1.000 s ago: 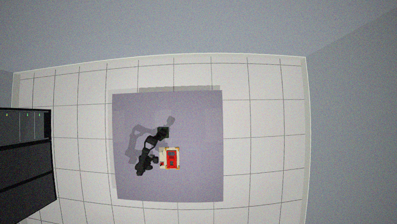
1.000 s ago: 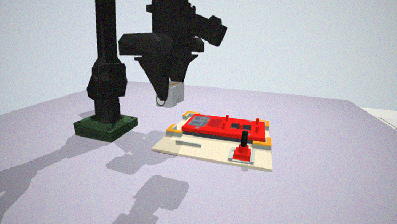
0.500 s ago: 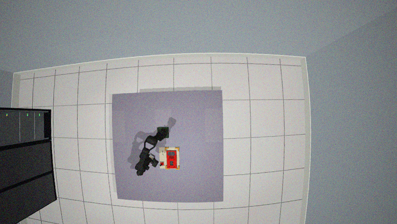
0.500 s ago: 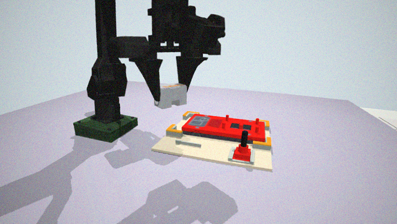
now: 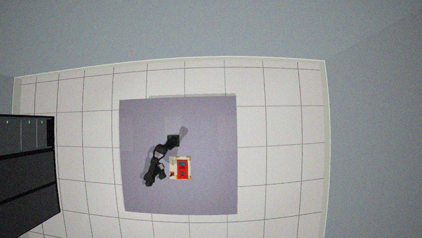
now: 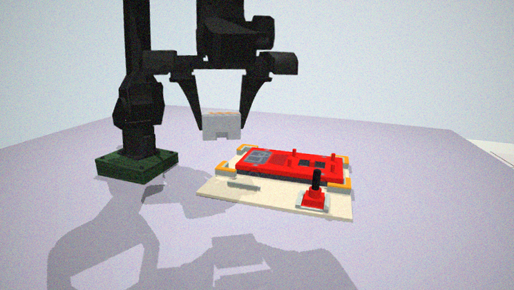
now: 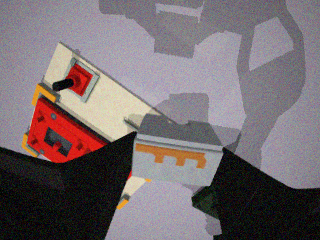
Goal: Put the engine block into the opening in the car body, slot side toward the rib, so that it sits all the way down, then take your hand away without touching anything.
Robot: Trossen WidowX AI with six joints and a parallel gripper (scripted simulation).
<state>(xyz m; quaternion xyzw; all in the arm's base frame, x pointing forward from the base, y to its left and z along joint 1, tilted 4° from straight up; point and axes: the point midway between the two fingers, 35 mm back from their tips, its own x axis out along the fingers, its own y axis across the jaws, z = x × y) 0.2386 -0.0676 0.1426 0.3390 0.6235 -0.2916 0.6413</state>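
My gripper tip is now right at the engine block. From my gripper tip the other things lie so: black upright peg: 12 cm ahead, 7 cm to the left, 9 cm below.
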